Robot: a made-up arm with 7 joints. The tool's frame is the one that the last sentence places.
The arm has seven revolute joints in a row. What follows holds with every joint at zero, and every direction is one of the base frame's.
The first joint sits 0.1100 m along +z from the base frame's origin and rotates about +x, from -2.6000 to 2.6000 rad.
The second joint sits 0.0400 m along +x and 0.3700 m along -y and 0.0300 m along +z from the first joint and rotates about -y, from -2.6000 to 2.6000 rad.
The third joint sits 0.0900 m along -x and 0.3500 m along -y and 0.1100 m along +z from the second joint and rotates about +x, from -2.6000 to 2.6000 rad.
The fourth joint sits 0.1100 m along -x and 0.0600 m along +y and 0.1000 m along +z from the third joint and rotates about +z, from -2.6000 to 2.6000 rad.
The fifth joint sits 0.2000 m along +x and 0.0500 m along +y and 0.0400 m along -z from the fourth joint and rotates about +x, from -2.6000 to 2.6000 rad.
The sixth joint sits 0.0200 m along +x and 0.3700 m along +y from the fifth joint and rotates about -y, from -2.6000 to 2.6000 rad.
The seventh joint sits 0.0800 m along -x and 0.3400 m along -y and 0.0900 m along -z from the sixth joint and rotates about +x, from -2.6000 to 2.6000 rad.
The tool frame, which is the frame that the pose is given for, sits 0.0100 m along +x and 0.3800 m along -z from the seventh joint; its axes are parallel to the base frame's.
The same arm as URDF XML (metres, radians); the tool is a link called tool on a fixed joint. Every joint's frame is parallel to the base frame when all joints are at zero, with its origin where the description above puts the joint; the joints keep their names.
<robot name="arm">
  <joint name="tool_fixed" type="fixed">
    <parent link="link7"/>
    <child link="tool"/>
    <origin xyz="0.01 0 -0.38" rpy="0 0 0"/>
  </joint>
  <joint name="joint 7" type="revolute">
    <parent link="link6"/>
    <child link="link7"/>
    <origin xyz="-0.08 -0.34 -0.09" rpy="0 0 0"/>
    <axis xyz="1 0 0"/>
    <limit lower="-2.6" upper="2.6"/>
  </joint>
  <joint name="joint 6" type="revolute">
    <parent link="link5"/>
    <child link="link6"/>
    <origin xyz="0.02 0.37 0" rpy="0 0 0"/>
    <axis xyz="0 -1 0"/>
    <limit lower="-2.6" upper="2.6"/>
  </joint>
  <joint name="joint 5" type="revolute">
    <parent link="link4"/>
    <child link="link5"/>
    <origin xyz="0.2 0.05 -0.04" rpy="0 0 0"/>
    <axis xyz="1 0 0"/>
    <limit lower="-2.6" upper="2.6"/>
  </joint>
  <joint name="joint 4" type="revolute">
    <parent link="link3"/>
    <child link="link4"/>
    <origin xyz="-0.11 0.06 0.1" rpy="0 0 0"/>
    <axis xyz="0 0 1"/>
    <limit lower="-2.6" upper="2.6"/>
  </joint>
  <joint name="joint 3" type="revolute">
    <parent link="link2"/>
    <child link="link3"/>
    <origin xyz="-0.09 -0.35 0.11" rpy="0 0 0"/>
    <axis xyz="1 0 0"/>
    <limit lower="-2.6" upper="2.6"/>
  </joint>
  <joint name="joint 2" type="revolute">
    <parent link="link1"/>
    <child link="link2"/>
    <origin xyz="0.04 -0.37 0.03" rpy="0 0 0"/>
    <axis xyz="0 -1 0"/>
    <limit lower="-2.6" upper="2.6"/>
  </joint>
  <joint name="joint 1" type="revolute">
    <parent link="base_link"/>
    <child link="link1"/>
    <origin xyz="0 0 0.11" rpy="0 0 0"/>
    <axis xyz="1 0 0"/>
    <limit lower="-2.6" upper="2.6"/>
  </joint>
  <link name="base_link"/>
  <link name="link1"/>
  <link name="link2"/>
  <link name="link3"/>
  <link name="link4"/>
  <link name="link5"/>
  <link name="link6"/>
  <link name="link7"/>
  <link name="tool"/>
</robot>

